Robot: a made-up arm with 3 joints.
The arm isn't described. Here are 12 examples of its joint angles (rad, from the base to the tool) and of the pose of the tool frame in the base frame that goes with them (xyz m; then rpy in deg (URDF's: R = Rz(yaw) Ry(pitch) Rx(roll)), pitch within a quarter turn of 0, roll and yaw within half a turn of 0).
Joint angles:
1: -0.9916 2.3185 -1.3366
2: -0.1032 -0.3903 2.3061
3: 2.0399 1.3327 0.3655
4: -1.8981 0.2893 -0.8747
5: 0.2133 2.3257 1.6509
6: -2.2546 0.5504 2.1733
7: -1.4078 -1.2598 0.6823
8: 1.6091 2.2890 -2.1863
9: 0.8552 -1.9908 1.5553
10: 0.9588 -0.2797 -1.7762
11: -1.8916 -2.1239 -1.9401
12: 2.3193 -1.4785 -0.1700
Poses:
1: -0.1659 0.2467 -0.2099 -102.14 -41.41 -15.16
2: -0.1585 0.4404 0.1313 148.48 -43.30 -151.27
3: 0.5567 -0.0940 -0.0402 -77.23 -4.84 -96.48
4: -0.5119 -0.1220 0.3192 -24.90 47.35 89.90
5: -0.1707 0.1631 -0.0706 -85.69 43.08 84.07
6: -0.2237 -0.3558 -0.0419 -132.72 -44.61 -88.07
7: -0.1414 -0.1826 0.3612 75.99 -11.13 42.94
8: 0.1628 -0.1565 -0.1089 -63.23 -32.50 134.60
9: -0.0497 0.2339 0.2710 90.40 24.06 -138.03
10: 0.4119 0.1060 0.3111 125.38 70.21 72.11
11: -0.0722 0.1380 0.2097 77.44 -29.33 -137.16
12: 0.0256 0.0863 0.3351 84.79 0.89 -123.19
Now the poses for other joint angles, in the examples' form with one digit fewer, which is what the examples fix.
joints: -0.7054 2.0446 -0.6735
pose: -0.261 0.327 -0.221 -111.8 -16.5 5.0
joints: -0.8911 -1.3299 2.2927
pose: -0.338 0.126 0.290 99.2 -10.3 -81.1
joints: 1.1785 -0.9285 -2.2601
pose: 0.344 -0.016 0.308 115.4 27.5 68.3
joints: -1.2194 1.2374 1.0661
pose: -0.490 -0.058 -0.050 -80.5 -16.6 129.6
